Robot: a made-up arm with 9 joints. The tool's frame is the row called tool.
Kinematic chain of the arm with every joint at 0, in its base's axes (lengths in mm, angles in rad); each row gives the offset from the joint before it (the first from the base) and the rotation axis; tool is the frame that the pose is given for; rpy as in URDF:
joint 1: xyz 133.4 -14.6 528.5 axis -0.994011 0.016 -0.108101
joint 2: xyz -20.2 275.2 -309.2 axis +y
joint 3: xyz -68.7 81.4 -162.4 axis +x
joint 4: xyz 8.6 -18.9 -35 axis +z
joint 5: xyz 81.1 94 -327.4 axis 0.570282 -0.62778 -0.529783
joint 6: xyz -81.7 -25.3 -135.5 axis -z
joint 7: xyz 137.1 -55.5 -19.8 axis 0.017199 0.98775 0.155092
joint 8: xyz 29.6 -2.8 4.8 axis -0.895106 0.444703 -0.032
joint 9: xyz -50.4 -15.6 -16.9 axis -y
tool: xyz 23.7 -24.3 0 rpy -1.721 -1.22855 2.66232
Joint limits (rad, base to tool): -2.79..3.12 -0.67..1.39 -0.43..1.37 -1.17..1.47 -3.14..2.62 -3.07..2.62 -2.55..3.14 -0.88..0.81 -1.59..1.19
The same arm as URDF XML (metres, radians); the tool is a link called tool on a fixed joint. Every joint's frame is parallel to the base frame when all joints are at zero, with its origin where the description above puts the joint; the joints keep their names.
<robot name="arm">
<joint name="joint 1" type="revolute"><parent link="base_link"/><child link="link1"/><origin xyz="0.1334 -0.0146 0.5285"/><axis xyz="-0.994011 0.016 -0.108101"/><limit lower="-2.79" upper="3.12"/></joint>
<joint name="joint 2" type="revolute"><parent link="link1"/><child link="link2"/><origin xyz="-0.0202 0.2752 -0.3092"/><axis xyz="0 1 0"/><limit lower="-0.67" upper="1.39"/></joint>
<joint name="joint 3" type="revolute"><parent link="link2"/><child link="link3"/><origin xyz="-0.0687 0.0814 -0.1624"/><axis xyz="1 0 0"/><limit lower="-0.43" upper="1.37"/></joint>
<joint name="joint 4" type="revolute"><parent link="link3"/><child link="link4"/><origin xyz="0.0086 -0.0189 -0.035"/><axis xyz="0 0 1"/><limit lower="-1.17" upper="1.47"/></joint>
<joint name="joint 5" type="revolute"><parent link="link4"/><child link="link5"/><origin xyz="0.0811 0.094 -0.3274"/><axis xyz="0.570282 -0.62778 -0.529783"/><limit lower="-3.14" upper="2.62"/></joint>
<joint name="joint 6" type="revolute"><parent link="link5"/><child link="link6"/><origin xyz="-0.0817 -0.0253 -0.1355"/><axis xyz="0 0 -1"/><limit lower="-3.07" upper="2.62"/></joint>
<joint name="joint 7" type="revolute"><parent link="link6"/><child link="link7"/><origin xyz="0.1371 -0.0555 -0.0198"/><axis xyz="0.017199 0.98775 0.155092"/><limit lower="-2.55" upper="3.14"/></joint>
<joint name="joint 8" type="revolute"><parent link="link7"/><child link="link8"/><origin xyz="0.0296 -0.0028 0.0048"/><axis xyz="-0.895106 0.444703 -0.032"/><limit lower="-0.88" upper="0.81"/></joint>
<joint name="joint 9" type="revolute"><parent link="link8"/><child link="link9"/><origin xyz="-0.0504 -0.0156 -0.0169"/><axis xyz="0 -1 0"/><limit lower="-1.59" upper="1.19"/></joint>
<joint name="tool_joint" type="fixed"><parent link="link9"/><child link="tool"/><origin xyz="0.0237 -0.0243 0" rpy="-1.721 -1.2286 2.6623"/></joint>
<link name="base_link"/>
<link name="link1"/>
<link name="link2"/>
<link name="link3"/>
<link name="link4"/>
<link name="link5"/>
<link name="link6"/>
<link name="link7"/>
<link name="link8"/>
<link name="link9"/>
<link name="tool"/>
</robot>

